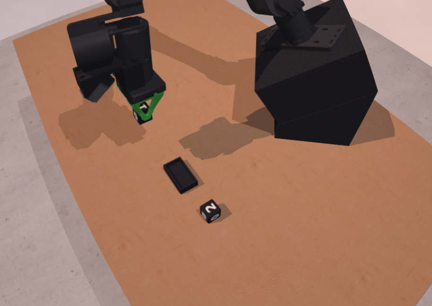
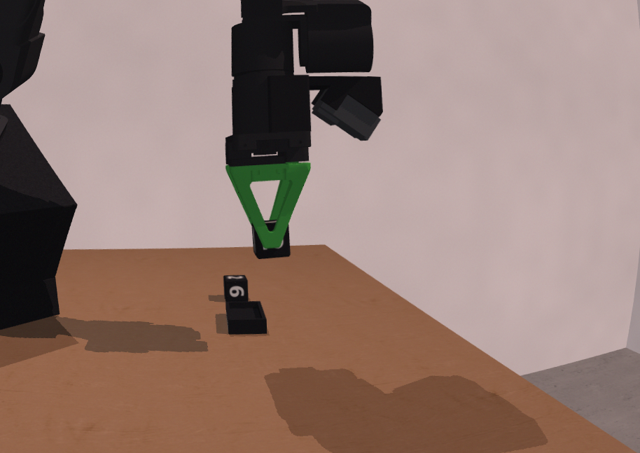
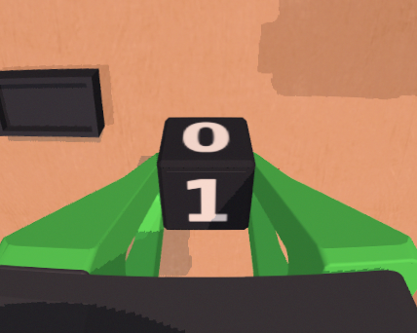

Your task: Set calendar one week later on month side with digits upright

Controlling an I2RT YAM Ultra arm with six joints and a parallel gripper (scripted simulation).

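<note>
My hand is 11 cm to the right of the black tray, 11 cm above it and 1 cm short of it.
</note>
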